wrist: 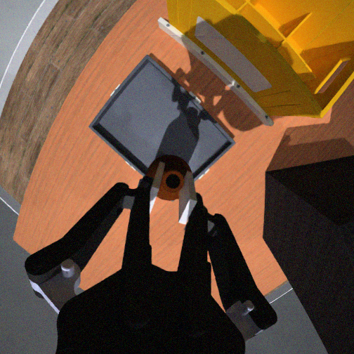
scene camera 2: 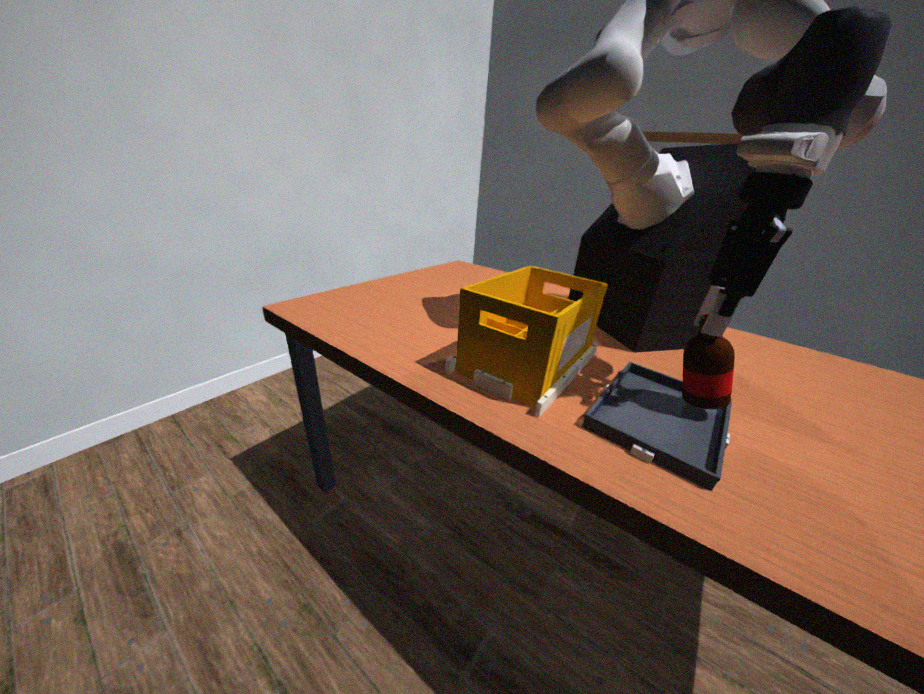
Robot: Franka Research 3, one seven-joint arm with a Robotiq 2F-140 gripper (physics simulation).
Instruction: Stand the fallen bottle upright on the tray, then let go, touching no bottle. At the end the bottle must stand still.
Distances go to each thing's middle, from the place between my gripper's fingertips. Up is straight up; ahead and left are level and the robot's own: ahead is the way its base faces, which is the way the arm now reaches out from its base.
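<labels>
Brown bottle [scene camera 2: 708, 361], 30 mm left of my hand, 50 mm below it. White rail [scene camera 2: 543, 403], 10 mm ahead of my hand, 190 mm to the right of it, 140 mm below it. Nearest to my hand of the things named here, going by their middles: the bottle.
</labels>
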